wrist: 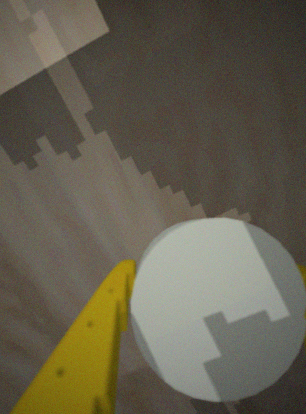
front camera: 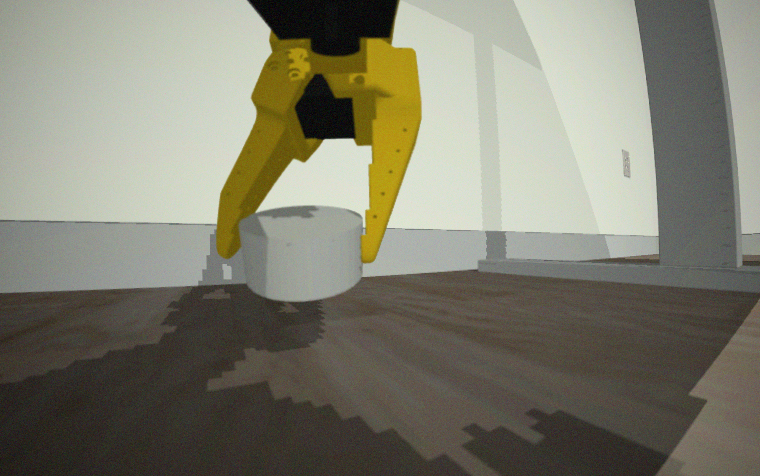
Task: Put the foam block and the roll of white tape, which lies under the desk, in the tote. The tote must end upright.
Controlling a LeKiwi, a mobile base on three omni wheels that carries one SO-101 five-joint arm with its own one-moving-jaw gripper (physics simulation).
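Frame: origin at the arm's base, x ahead, y left, z up, level; metres.
Where they show: hand at its tool point: (wrist: 135, 273) (front camera: 361, 251).
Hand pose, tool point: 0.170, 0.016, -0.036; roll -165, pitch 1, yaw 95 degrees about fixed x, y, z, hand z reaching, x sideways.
Observation:
After its pixels a point has its place, as x, y, z.
The roll of white tape (front camera: 302, 257) {0.150, 0.033, -0.038} (wrist: 215, 300) {0.169, 0.038, -0.023} is a short white cylinder with its flat face up. My gripper (front camera: 297, 259) {0.170, 0.016, -0.036} (wrist: 217, 268) is shut on it, with the yellow jaws pressing on its two opposite sides. In the front view the roll hangs level above the brown floor, with a dark shadow below it. In the wrist view its round top fills the lower right, and a small part of the right jaw shows at the edge. The foam block and the tote do not show in these views.
A grey upright (front camera: 692, 134) {0.387, -0.374, 0.101}, which looks like a desk leg, stands at the right on a low grey foot bar (front camera: 560, 271) {0.526, -0.266, -0.078}. A pale wall (front camera: 112, 112) {0.391, 0.390, 0.153} with a grey baseboard (front camera: 112, 257) {0.386, 0.373, -0.048} runs behind. Brown wood-look floor (front camera: 504, 358) {0.194, -0.051, -0.089} with jagged shadows lies in front.

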